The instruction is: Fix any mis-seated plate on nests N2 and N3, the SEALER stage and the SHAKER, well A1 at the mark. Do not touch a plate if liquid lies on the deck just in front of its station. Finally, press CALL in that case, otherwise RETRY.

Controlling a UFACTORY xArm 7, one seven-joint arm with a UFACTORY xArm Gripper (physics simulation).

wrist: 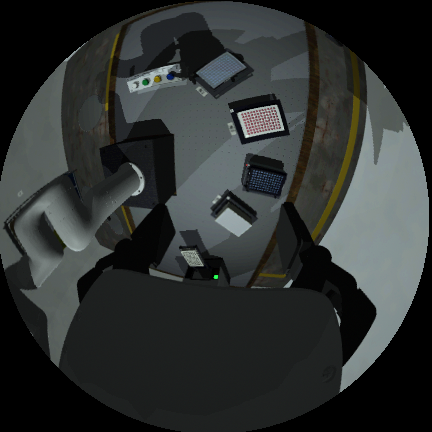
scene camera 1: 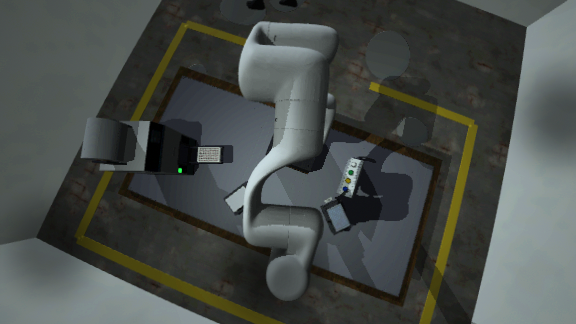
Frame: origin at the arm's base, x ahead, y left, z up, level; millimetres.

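Where they show: gripper, between the fingertips: (wrist: 221, 218); arm's base, origin of its link: (wrist: 130, 178).
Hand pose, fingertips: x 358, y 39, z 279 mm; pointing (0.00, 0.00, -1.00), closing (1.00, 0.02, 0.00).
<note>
Each offset is from my fingertips to the top centre of the thing. "*": to the spot under its first point.
My gripper (wrist: 221, 218) is open and empty, high above the table; the arm hides it in the scene view. In the wrist view, a pale blue plate @[21 mm back, 280 mm left, 365 mm down] (wrist: 221, 71) (scene camera 1: 338, 217), a white plate with red wells @[82 mm ahead, 94 mm left, 358 mm down] (wrist: 261, 121), a dark blue plate @[98 mm ahead, 108 mm right, 352 mm down] (wrist: 266, 180) and a plain white plate @[16 mm back, 277 mm right, 351 mm down] (wrist: 233, 222) (scene camera 1: 235, 199) are on dark stations. A white plate with small wells @[220 mm back, 483 mm right, 315 mm down] (wrist: 192, 257) (scene camera 1: 209, 155) is at the machine with a green light @[* 195 mm back, 621 mm right, 210 mm down] (scene camera 1: 170, 150). Station names, A1 marks, exact seating and any liquid are too small to tell. The button panel @[252 mm back, 328 mm left, 346 mm down] (wrist: 156, 78) (scene camera 1: 351, 177) has white, green, yellow and blue buttons.
The robot's dark base block (wrist: 145, 170) stands beside the stations in the wrist view. My arm (scene camera 1: 300, 110) crosses the middle of the scene view and covers part of the table. A brown edge (scene camera 1: 422, 230) borders the table, and yellow lines (scene camera 1: 450, 210) mark the floor around it.
</note>
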